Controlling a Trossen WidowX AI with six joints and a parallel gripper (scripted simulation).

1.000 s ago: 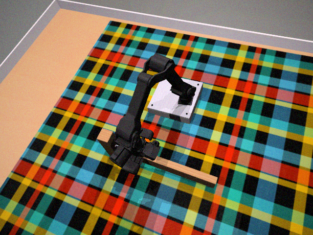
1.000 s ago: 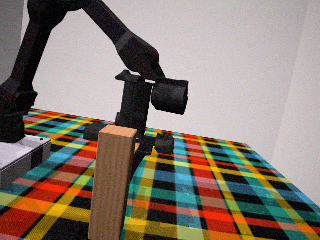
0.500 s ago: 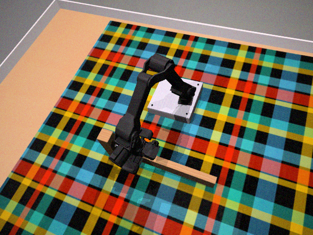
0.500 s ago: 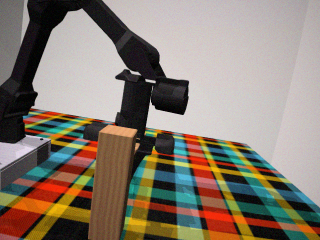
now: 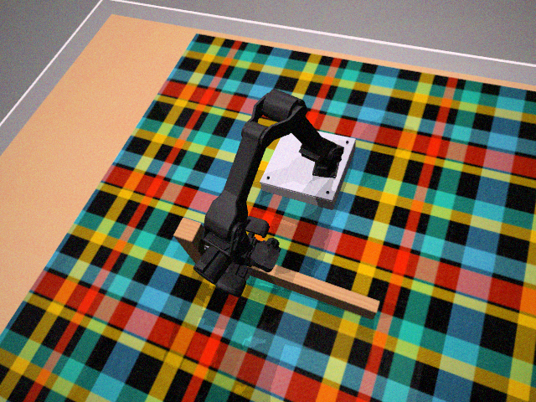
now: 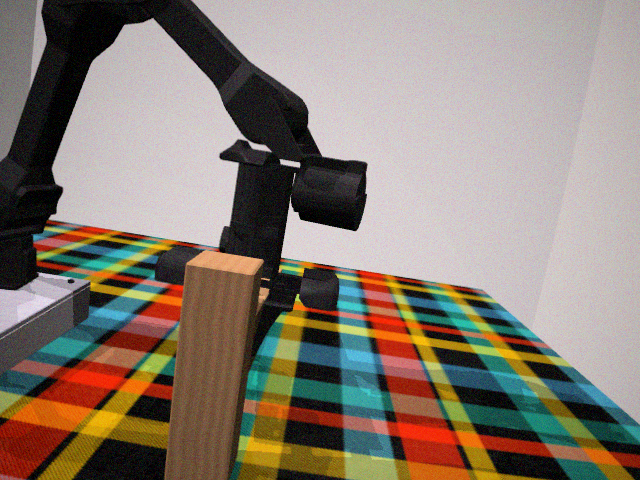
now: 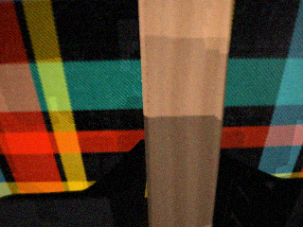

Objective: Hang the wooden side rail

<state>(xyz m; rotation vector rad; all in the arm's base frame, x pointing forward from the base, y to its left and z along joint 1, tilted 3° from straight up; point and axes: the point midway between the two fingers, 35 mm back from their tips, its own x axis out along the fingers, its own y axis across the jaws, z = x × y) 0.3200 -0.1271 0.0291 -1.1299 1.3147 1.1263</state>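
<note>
Now: the wooden headboard post 2 cm behind my gripper tip, 13 cm to the right of it and 4 cm above it.
</note>
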